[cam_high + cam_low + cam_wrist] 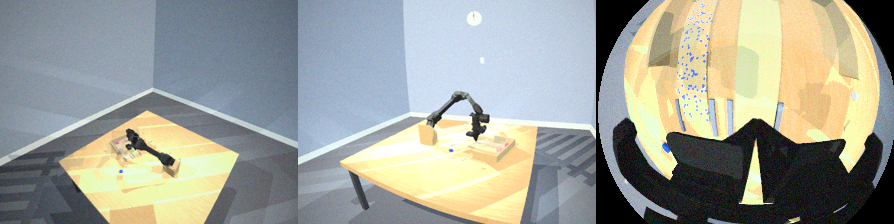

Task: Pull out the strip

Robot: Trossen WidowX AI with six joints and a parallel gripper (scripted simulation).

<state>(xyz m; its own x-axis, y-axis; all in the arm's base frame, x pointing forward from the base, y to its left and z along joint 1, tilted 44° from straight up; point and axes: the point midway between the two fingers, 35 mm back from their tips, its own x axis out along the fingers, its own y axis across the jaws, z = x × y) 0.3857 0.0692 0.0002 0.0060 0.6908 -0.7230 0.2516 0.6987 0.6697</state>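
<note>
My gripper tip is now 90 mm short of the pale green strip, 20 mm to the left of it and 40 mm above it. Also, from my gripper tip: pink labelled cube: 200 mm ahead, 50 mm to the right, 20 mm below.
</note>
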